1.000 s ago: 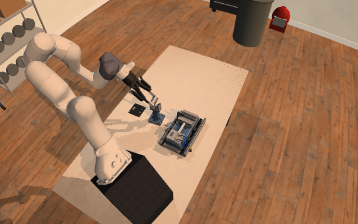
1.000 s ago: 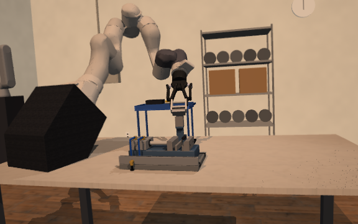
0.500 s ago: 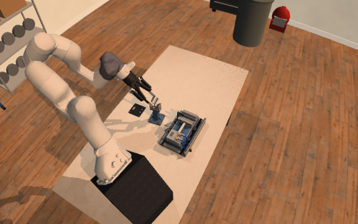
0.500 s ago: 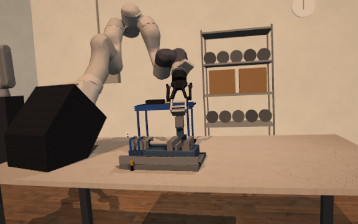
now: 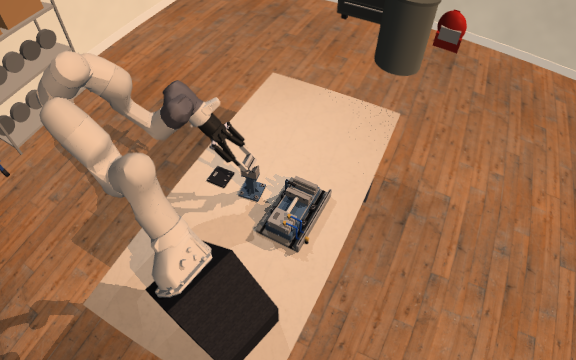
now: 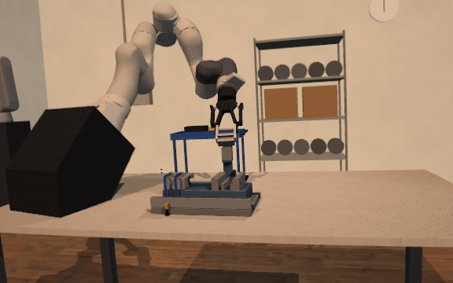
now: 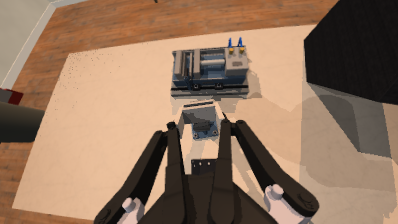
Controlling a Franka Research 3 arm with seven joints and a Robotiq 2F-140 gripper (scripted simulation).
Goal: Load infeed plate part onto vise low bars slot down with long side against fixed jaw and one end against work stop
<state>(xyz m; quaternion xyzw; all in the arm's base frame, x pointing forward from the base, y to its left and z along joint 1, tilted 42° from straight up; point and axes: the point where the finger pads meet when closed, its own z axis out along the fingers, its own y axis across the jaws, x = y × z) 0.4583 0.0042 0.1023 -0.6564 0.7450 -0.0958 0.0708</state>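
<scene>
My gripper is now 20 mm to the left of the part and 20 mm above it. The rest, counted from my hand: vise: 30 mm behind, 220 mm to the right, 160 mm below; dark infeed plate: 10 mm ahead, 140 mm to the left, 200 mm below.
</scene>
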